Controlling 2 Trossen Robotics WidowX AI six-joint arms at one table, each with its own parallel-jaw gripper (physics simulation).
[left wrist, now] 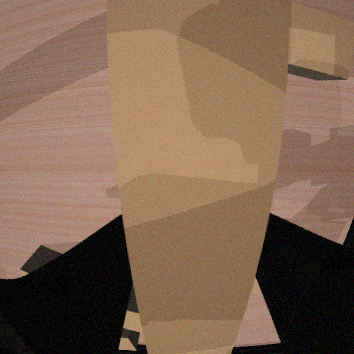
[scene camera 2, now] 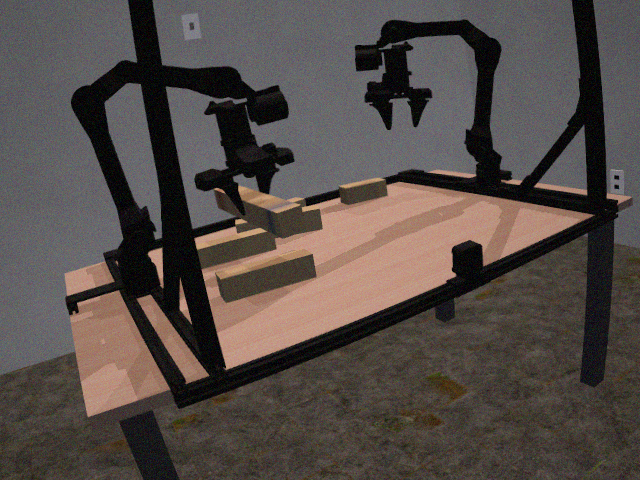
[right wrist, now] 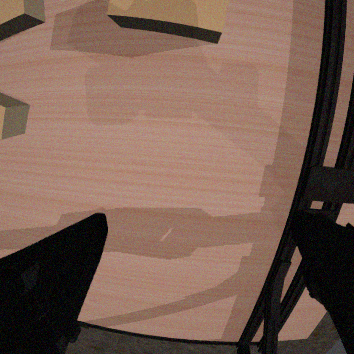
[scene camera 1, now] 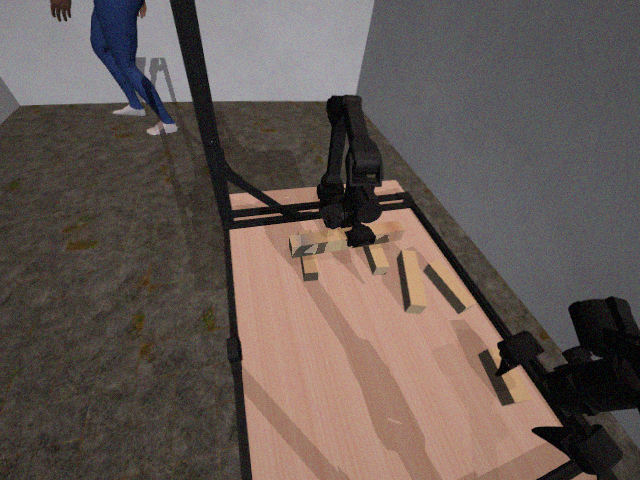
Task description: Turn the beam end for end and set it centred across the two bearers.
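Pixels of known places: left gripper, fingertip midpoint: (left wrist: 189, 214) (scene camera 1: 346, 240); right gripper, fingertip midpoint: (scene camera 2: 402, 128) (right wrist: 201, 222) (scene camera 1: 514, 401); left arm's base at its link origin: (scene camera 2: 142, 291); right arm's base at its link origin: (scene camera 2: 489, 185).
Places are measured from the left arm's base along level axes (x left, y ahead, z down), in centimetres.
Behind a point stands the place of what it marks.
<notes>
The long pale wooden beam (scene camera 1: 320, 243) {z -12.4, x -11.5, y 26.7 cm} (scene camera 2: 258, 204) {z -12.3, x -10.3, y 22.7 cm} (left wrist: 200, 150) {z -12.5, x -6.4, y 24.5 cm} is held crosswise in the air above the two bearers. A faint bluish band shows near its front end in scene camera 2. The left bearer (scene camera 1: 310, 269) {z -2.5, x -13.8, y 28.0 cm} (scene camera 2: 266, 277) {z -0.6, x -14.8, y 20.0 cm} and the other bearer (scene camera 1: 378, 260) {z -2.5, x 8.2, y 29.0 cm} (scene camera 2: 237, 249) {z -0.3, x 7.4, y 22.9 cm} lie on the table, roughly parallel; in scene camera 1 the beam hides their far parts. My left gripper (scene camera 1: 360, 236) (scene camera 2: 254, 202) {z -9.6, x -2.6, y 24.7 cm} (left wrist: 189, 214) {z -9.6, x -2.6, y 24.7 cm} is shut on the beam. My right gripper (scene camera 1: 516, 400) {z -17.7, x 10.9, y 72.5 cm} (scene camera 2: 402, 127) {z -17.7, x 10.9, y 72.5 cm} (right wrist: 201, 222) {z -17.7, x 10.9, y 72.5 cm} is open and empty, high above the table, away from the beam.
Three more wooden blocks lie on the table: one upright-sided block (scene camera 1: 416, 284) {z -3.1, x 15.7, y 39.9 cm} (scene camera 2: 307, 221) {z -0.6, x 11.9, y 42.4 cm}, a slanted block (scene camera 1: 452, 289) {z -2.5, x 26.6, y 43.7 cm} beside it, and one block (scene camera 1: 518, 384) {z -2.8, x 27.2, y 71.0 cm} (scene camera 2: 363, 191) {z -0.9, x 24.5, y 66.7 cm} (right wrist: 170, 15) {z -2.8, x 24.8, y 68.6 cm} near the right arm. Black frame rails (scene camera 1: 233, 289) {z 2.4, x -36.9, y 27.1 cm} (scene camera 2: 336, 335) {z 2.6, x -38.0, y 20.0 cm} edge the table.
</notes>
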